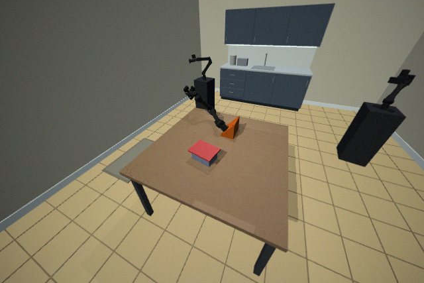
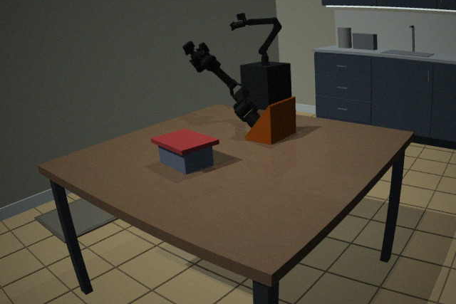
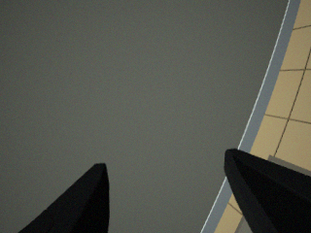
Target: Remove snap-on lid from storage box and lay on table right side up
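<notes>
The red lid is 64 cm to the left of my gripper tip, 54 cm ahead of it and 24 cm below it. From my gripper tip the other things lie so: grey-blue storage box: 64 cm to the left, 54 cm ahead, 29 cm below.
</notes>
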